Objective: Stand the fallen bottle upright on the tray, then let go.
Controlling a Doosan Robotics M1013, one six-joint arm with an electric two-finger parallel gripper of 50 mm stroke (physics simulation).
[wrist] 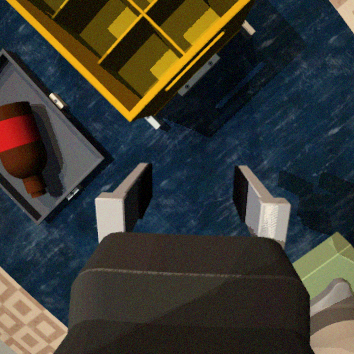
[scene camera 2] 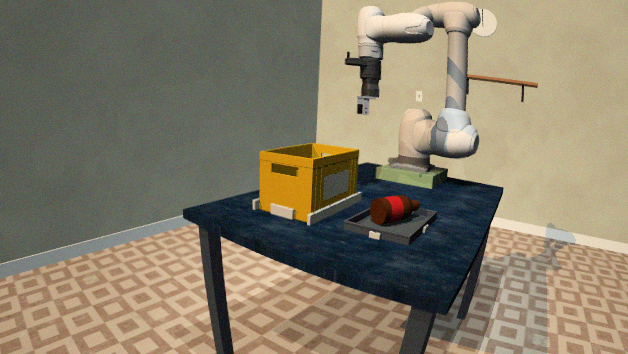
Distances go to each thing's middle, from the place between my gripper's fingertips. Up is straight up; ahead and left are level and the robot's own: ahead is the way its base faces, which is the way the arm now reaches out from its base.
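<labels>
Brown bottle (scene camera 2: 384, 210) located 25 cm below my hand, 19 cm ahead of it and 22 cm to the left of it.
</labels>
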